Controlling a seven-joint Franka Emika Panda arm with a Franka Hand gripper.
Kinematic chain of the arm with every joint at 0, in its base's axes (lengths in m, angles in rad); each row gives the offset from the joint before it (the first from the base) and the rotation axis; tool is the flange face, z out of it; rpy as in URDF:
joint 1: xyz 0 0 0.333 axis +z
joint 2: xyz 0 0 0 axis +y
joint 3: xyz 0 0 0.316 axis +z
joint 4: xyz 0.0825 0 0 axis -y
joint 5: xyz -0.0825 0 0.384 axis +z
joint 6: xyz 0 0 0 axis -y
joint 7: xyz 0.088 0 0 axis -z
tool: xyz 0 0 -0.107 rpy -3.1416 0 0
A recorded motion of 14 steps. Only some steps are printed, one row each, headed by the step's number.
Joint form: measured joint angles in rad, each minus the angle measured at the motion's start. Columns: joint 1, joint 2, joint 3, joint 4, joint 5, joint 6, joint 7.
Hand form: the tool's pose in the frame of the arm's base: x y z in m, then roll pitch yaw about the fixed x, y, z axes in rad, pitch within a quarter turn. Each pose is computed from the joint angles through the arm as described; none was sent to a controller.
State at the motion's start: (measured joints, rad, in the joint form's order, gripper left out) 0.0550 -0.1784 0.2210 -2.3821 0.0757 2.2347 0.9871
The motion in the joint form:
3: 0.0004 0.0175 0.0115 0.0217 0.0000 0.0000 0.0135
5: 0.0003 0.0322 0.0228 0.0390 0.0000 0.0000 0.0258
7: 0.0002 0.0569 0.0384 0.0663 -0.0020 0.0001 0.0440
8: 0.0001 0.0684 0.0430 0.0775 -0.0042 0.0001 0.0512
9: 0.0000 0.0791 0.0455 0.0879 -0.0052 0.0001 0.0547
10: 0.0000 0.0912 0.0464 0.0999 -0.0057 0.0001 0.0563
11: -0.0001 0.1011 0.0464 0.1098 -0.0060 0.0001 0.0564
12: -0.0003 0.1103 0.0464 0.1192 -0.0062 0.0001 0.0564
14: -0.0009 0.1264 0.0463 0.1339 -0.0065 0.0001 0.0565
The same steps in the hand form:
3: 0.4612 0.1398 0.3931 -3.1023 0.0035 -0.7607
5: 0.4648 0.1467 0.3938 -3.0992 0.0042 -0.7613
7: 0.4707 0.1566 0.3941 -3.0956 0.0058 -0.7620
8: 0.4735 0.1597 0.3935 -3.0954 0.0067 -0.7631
9: 0.4763 0.1619 0.3930 -3.0946 0.0084 -0.7633
10: 0.4798 0.1634 0.3925 -3.0931 0.0107 -0.7634
11: 0.4829 0.1643 0.3921 -3.0917 0.0127 -0.7632
12: 0.4858 0.1651 0.3918 -3.0902 0.0144 -0.7631
14: 0.4904 0.1661 0.3905 -3.0891 0.0184 -0.7635

